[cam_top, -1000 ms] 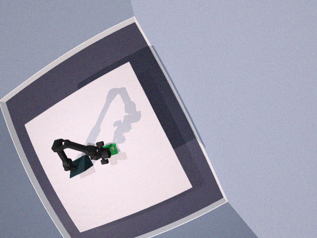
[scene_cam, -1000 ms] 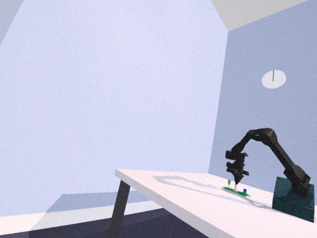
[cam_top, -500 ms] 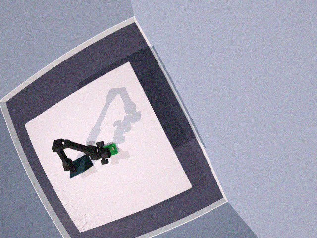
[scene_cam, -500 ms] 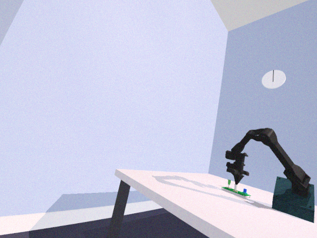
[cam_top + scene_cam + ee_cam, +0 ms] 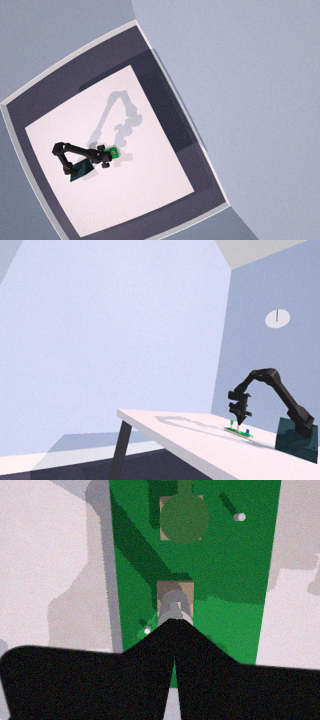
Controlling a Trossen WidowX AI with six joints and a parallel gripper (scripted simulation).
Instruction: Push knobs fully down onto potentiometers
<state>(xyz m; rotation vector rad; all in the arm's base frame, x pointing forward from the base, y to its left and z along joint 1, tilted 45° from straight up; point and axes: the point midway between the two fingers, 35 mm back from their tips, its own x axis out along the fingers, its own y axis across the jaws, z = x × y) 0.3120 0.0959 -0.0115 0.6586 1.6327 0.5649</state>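
Right now my gripper tip is 50 mm short of the green knob. The rest, counted from my gripper tip: white knob 20 mm below.
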